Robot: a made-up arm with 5 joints.
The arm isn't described. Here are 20 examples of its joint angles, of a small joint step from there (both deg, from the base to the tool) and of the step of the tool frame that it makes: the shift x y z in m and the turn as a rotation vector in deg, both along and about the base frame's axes.
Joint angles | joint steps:
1: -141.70 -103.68 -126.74 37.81 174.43 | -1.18 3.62 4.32 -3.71 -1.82
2: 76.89 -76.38 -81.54 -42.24 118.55 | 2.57 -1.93 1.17 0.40 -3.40
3: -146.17 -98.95 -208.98 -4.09 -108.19 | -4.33 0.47 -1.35 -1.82 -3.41
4: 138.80 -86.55 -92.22 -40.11 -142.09 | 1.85 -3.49 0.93 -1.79 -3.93
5: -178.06 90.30 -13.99 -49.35 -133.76 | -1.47 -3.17 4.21 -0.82 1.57
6: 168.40 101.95 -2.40 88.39 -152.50 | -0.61 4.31 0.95 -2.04 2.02
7: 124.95 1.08 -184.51 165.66 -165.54 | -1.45 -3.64 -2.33 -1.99 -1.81
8: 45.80 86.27 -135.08 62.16 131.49 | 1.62 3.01 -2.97 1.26 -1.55
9: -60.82 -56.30 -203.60 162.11 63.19 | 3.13 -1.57 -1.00 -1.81 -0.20
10: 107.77 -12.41 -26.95 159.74 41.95 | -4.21 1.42 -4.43 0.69 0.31
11: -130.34 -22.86 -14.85 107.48 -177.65 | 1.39 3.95 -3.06 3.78 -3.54
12: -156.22 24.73 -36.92 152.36 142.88 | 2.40 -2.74 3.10 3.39 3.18
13: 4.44 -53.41 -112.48 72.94 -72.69 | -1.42 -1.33 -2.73 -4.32 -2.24
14: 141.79 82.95 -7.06 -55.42 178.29 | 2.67 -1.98 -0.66 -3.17 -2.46
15: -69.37 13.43 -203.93 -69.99 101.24 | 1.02 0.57 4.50 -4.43 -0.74
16: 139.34 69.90 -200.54 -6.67 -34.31 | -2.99 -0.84 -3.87 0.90 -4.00
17: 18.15 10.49 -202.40 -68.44 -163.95 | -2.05 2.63 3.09 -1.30 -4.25
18: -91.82 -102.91 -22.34 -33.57 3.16 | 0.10 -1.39 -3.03 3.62 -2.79
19: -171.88 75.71 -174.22 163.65 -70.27 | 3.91 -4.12 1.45 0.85 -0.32
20: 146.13 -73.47 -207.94 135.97 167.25 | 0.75 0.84 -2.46 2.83 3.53
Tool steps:
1: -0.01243 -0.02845 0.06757 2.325 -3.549 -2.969
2: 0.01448 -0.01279 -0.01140 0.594 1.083 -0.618
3: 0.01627 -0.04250 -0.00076 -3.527 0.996 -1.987
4: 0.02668 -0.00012 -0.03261 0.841 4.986 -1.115
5: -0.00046 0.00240 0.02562 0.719 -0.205 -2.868
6: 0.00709 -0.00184 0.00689 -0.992 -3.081 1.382
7: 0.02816 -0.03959 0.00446 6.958 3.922 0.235
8: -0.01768 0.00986 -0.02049 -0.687 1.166 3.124
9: -0.03076 -0.00494 -0.01702 -3.866 -2.070 3.094
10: 0.00592 0.02237 0.01007 2.307 0.366 -4.058
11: -0.00755 -0.01401 0.00512 1.445 -5.574 2.477
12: 0.01815 -0.00319 0.01523 3.357 -2.573 4.907
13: -0.03948 0.00222 0.00370 -1.675 -8.506 -1.696
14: -0.01680 0.00562 0.00307 2.892 5.094 5.014
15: 0.00997 -0.02806 0.00961 0.860 -0.449 0.894
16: 0.04125 0.00175 0.02074 4.495 1.070 -6.018
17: 0.04012 0.01478 0.01220 2.675 5.448 -2.922
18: 0.00028 0.02010 0.00659 -0.769 1.014 -2.509
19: 0.01317 -0.04121 0.03933 -0.602 1.742 4.049
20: -0.00250 0.01154 -0.00338 -2.363 0.113 3.636
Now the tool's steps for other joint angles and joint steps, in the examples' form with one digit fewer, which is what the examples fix.
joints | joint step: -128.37 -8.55 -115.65 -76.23 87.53 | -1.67 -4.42 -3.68 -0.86 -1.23
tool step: 0.0425 0.0575 0.0155 -7.27 5.26 -2.78
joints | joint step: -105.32 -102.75 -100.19 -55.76 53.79 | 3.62 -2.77 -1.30 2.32 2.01
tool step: -0.0367 0.0251 -0.0348 -1.24 2.33 3.98
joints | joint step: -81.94 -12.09 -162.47 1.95 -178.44 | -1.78 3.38 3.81 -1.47 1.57
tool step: 0.0109 -0.0704 0.0070 5.71 0.44 -0.23
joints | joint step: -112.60 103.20 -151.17 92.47 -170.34 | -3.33 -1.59 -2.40 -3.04 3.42
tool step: -0.0440 -0.0089 0.0290 -5.49 4.94 -5.91
